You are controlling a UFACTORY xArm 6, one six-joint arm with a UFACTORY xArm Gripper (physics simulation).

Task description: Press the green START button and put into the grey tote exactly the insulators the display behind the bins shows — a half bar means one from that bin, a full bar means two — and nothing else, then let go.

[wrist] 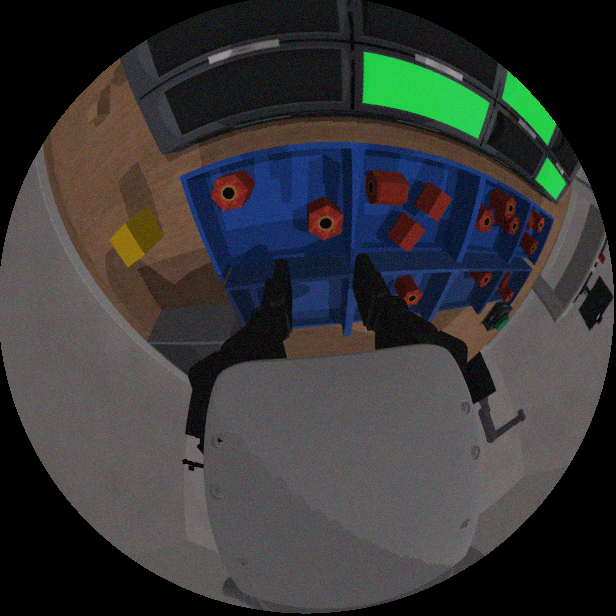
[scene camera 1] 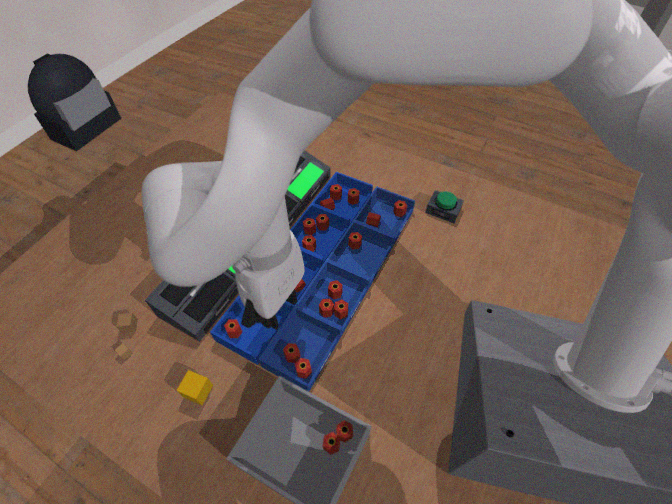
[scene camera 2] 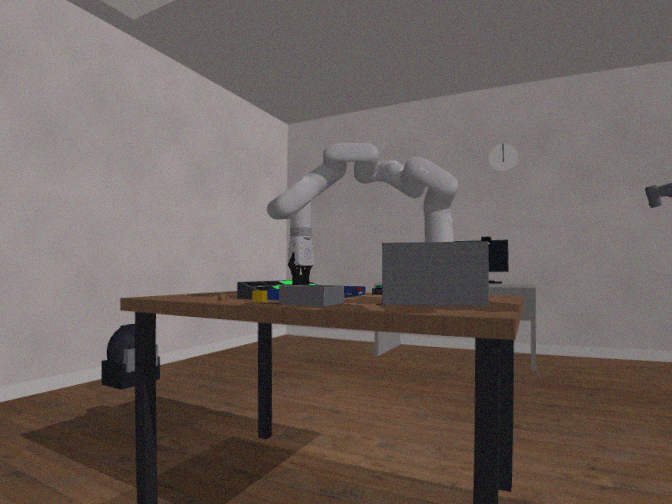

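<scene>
My gripper is open and empty, low over the front-left blue bin. In the wrist view its fingers spread just short of a red insulator; a second one lies in the same bin. The neighbouring bin holds three tipped insulators. The grey tote at the front holds two red insulators. The display behind the bins shows lit green cells and dark ones. The green START button sits right of the bins.
A yellow cube lies left of the tote. The arm's grey pedestal stands at the right. Other blue bins hold more insulators. A dark object sits on the floor beyond the table.
</scene>
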